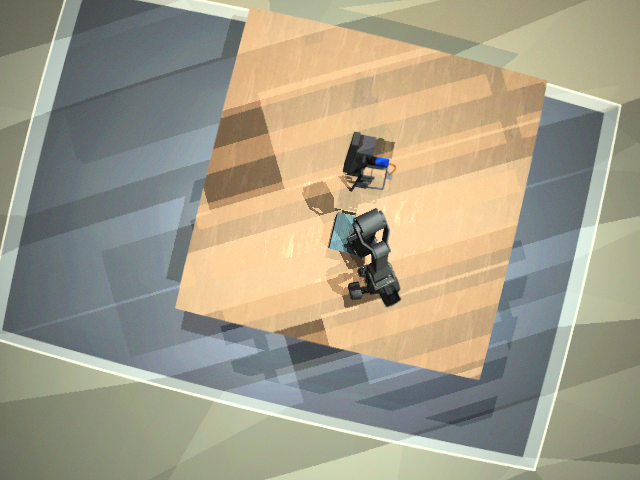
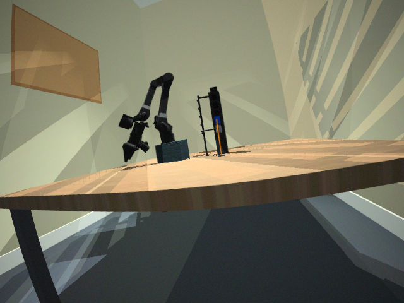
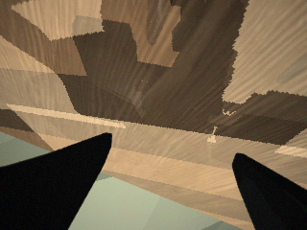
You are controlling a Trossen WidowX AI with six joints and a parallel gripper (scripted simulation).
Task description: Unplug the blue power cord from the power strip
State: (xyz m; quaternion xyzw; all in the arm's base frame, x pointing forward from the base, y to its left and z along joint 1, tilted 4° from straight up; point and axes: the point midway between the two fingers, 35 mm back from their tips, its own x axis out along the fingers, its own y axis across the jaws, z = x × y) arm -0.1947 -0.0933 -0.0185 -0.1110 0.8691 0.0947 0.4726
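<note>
The blue plug is 490 mm ahead of my gripper tip, 70 mm to the left of it and 140 mm above it.
</note>
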